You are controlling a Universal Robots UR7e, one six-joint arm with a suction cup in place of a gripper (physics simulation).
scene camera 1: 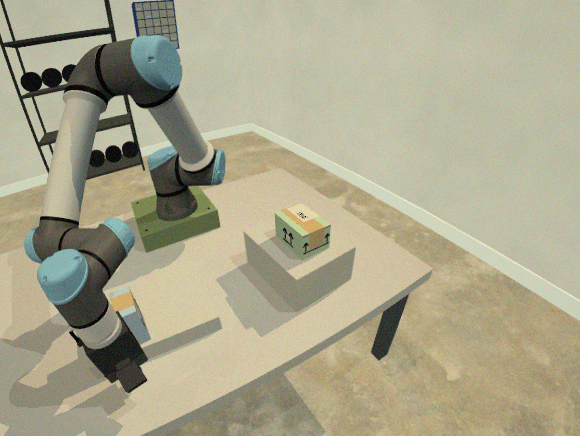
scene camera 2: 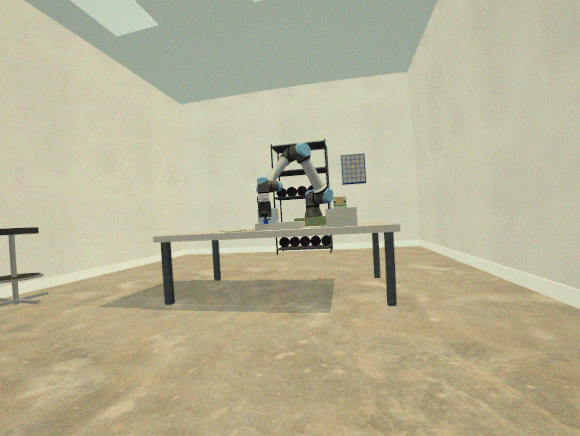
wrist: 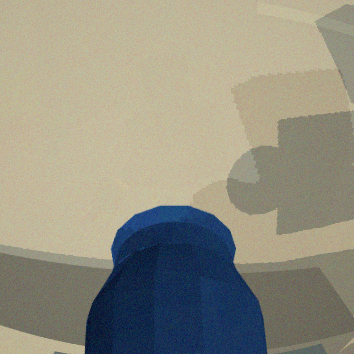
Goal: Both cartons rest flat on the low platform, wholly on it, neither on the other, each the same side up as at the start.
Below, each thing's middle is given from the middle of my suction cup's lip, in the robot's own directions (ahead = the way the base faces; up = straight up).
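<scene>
Suction cup 3 cm above the low platform [scene camera 1: 177, 310], 15 cm past it, 10 cm to the right of it.
</scene>
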